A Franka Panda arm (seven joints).
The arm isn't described. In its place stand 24 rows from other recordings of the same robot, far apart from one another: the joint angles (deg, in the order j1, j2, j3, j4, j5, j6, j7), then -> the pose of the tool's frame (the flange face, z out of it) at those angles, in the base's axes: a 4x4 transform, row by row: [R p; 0 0 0 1], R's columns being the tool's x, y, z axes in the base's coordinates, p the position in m.
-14.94, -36.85, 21.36, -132.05, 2.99, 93.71, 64.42 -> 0.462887 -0.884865 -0.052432 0.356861; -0.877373 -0.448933 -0.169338 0.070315; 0.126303 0.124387 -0.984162 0.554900; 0 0 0 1
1.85, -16.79, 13.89, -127.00, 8.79, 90.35, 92.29 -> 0.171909 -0.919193 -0.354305 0.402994; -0.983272 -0.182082 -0.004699 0.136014; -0.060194 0.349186 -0.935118 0.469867; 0 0 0 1
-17.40, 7.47, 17.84, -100.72, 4.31, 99.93, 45.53 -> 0.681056 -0.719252 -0.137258 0.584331; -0.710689 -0.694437 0.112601 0.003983; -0.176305 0.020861 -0.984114 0.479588; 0 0 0 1
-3.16, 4.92, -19.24, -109.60, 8.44, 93.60, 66.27 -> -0.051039 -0.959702 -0.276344 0.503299; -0.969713 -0.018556 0.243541 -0.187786; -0.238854 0.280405 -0.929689 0.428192; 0 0 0 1
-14.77, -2.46, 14.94, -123.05, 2.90, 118.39, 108.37 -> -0.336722 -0.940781 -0.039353 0.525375; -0.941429 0.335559 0.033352 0.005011; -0.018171 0.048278 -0.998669 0.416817; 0 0 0 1
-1.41, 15.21, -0.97, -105.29, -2.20, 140.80, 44.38 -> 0.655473 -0.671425 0.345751 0.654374; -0.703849 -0.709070 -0.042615 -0.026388; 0.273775 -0.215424 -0.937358 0.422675; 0 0 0 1
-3.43, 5.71, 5.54, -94.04, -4.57, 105.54, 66.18 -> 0.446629 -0.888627 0.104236 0.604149; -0.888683 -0.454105 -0.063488 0.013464; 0.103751 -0.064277 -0.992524 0.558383; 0 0 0 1
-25.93, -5.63, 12.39, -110.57, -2.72, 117.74, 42.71 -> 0.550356 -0.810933 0.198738 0.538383; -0.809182 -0.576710 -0.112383 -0.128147; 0.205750 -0.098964 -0.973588 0.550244; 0 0 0 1
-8.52, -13.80, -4.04, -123.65, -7.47, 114.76, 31.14 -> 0.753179 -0.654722 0.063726 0.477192; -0.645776 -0.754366 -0.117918 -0.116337; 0.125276 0.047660 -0.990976 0.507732; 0 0 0 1
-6.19, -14.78, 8.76, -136.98, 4.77, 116.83, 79.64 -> 0.174396 -0.979971 -0.096142 0.445323; -0.983492 -0.178139 0.031772 0.025353; -0.048262 0.089014 -0.994860 0.408653; 0 0 0 1
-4.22, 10.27, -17.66, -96.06, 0.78, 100.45, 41.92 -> 0.438409 -0.892915 -0.102467 0.565589; -0.897770 -0.440456 -0.002936 -0.213656; -0.042511 0.093279 -0.994732 0.489702; 0 0 0 1
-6.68, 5.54, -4.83, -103.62, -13.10, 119.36, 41.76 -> 0.652602 -0.744607 0.140256 0.594182; -0.707752 -0.665143 -0.238060 -0.130931; 0.270551 0.056092 -0.961070 0.503258; 0 0 0 1
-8.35, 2.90, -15.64, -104.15, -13.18, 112.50, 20.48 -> 0.766394 -0.642358 0.004006 0.531914; -0.621733 -0.743326 -0.246807 -0.250042; 0.161516 0.186661 -0.969056 0.515473; 0 0 0 1
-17.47, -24.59, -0.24, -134.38, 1.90, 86.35, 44.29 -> 0.406806 -0.835994 -0.368270 0.354495; -0.860127 -0.486324 0.153854 -0.109392; -0.307719 0.254170 -0.916900 0.469175; 0 0 0 1
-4.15, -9.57, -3.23, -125.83, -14.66, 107.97, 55.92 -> 0.542664 -0.824716 -0.159247 0.475950; -0.834575 -0.507997 -0.213130 -0.081376; 0.094875 0.248561 -0.963959 0.445706; 0 0 0 1
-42.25, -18.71, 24.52, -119.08, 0.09, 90.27, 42.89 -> 0.453904 -0.859965 -0.233307 0.428091; -0.889194 -0.454048 -0.056334 -0.117434; -0.057487 0.233025 -0.970770 0.536006; 0 0 0 1
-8.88, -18.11, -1.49, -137.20, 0.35, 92.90, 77.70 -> 0.010723 -0.901841 -0.431935 0.381367; -0.994185 -0.055902 0.092038 -0.069273; -0.107150 0.428436 -0.897196 0.409501; 0 0 0 1
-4.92, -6.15, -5.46, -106.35, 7.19, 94.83, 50.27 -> 0.471111 -0.879529 -0.066958 0.511946; -0.866862 -0.475687 0.149235 -0.083165; -0.163107 -0.012263 -0.986532 0.555082; 0 0 0 1
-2.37, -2.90, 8.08, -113.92, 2.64, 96.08, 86.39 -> 0.143180 -0.954797 -0.260505 0.508920; -0.988326 -0.151790 0.013130 0.056238; -0.052078 0.255584 -0.965383 0.465775; 0 0 0 1
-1.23, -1.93, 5.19, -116.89, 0.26, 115.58, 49.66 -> 0.696970 -0.717022 0.010589 0.542589; -0.717074 -0.696995 0.001782 0.038182; 0.006103 -0.008835 -0.999942 0.458234; 0 0 0 1
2.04, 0.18, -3.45, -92.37, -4.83, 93.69, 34.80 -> 0.808983 -0.587557 0.017981 0.560530; -0.584308 -0.807102 -0.084681 -0.022261; 0.064267 0.058000 -0.996246 0.609208; 0 0 0 1
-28.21, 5.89, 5.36, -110.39, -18.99, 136.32, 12.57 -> 0.865809 -0.434916 0.247433 0.564665; -0.343183 -0.875999 -0.338897 -0.243351; 0.364143 0.208505 -0.907704 0.473190; 0 0 0 1
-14.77, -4.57, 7.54, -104.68, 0.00, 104.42, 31.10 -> 0.781924 -0.619136 0.072556 0.541477; -0.619525 -0.784729 -0.019745 -0.066444; 0.069161 -0.029511 -0.997169 0.567909; 0 0 0 1
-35.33, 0.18, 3.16, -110.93, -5.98, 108.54, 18.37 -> 0.661893 -0.744310 -0.088878 0.465443; -0.749477 -0.659253 -0.060582 -0.301837; -0.013502 0.106711 -0.994198 0.476937; 0 0 0 1
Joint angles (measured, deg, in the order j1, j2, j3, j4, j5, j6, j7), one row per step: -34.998 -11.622 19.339 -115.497 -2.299 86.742 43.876; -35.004 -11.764 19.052 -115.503 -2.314 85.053 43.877; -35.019 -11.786 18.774 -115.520 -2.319 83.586 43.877; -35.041 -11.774 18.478 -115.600 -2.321 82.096 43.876; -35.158 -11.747 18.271 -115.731 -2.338 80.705 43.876; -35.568 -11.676 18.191 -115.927 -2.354 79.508 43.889; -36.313 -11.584 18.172 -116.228 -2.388 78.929 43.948; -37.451 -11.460 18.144 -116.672 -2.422 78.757 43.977; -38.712 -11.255 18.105 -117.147 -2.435 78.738 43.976; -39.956 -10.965 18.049 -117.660 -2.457 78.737 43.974; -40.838 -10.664 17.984 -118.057 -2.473 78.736 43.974; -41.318 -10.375 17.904 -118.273 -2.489 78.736 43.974
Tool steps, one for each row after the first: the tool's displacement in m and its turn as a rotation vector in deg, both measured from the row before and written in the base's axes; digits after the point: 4 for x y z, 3 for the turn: -0.0048 -0.0013 -0.0003 0.405 1.478 -0.463; -0.0041 -0.0015 -0.0010 0.433 1.370 -0.441; -0.0043 -0.0017 -0.0016 0.491 1.475 -0.471; -0.0042 -0.0017 -0.0020 0.466 1.454 -0.468; -0.0042 -0.0030 -0.0027 0.439 1.380 -0.632; -0.0037 -0.0054 -0.0032 0.266 0.920 -0.886; -0.0042 -0.0085 -0.0043 0.234 0.690 -1.227; -0.0043 -0.0096 -0.0050 0.292 0.624 -1.326; -0.0045 -0.0096 -0.0058 0.362 0.703 -1.322; -0.0034 -0.0070 -0.0051 0.344 0.594 -0.964; -0.0018 -0.0043 -0.0036 0.273 0.412 -0.566
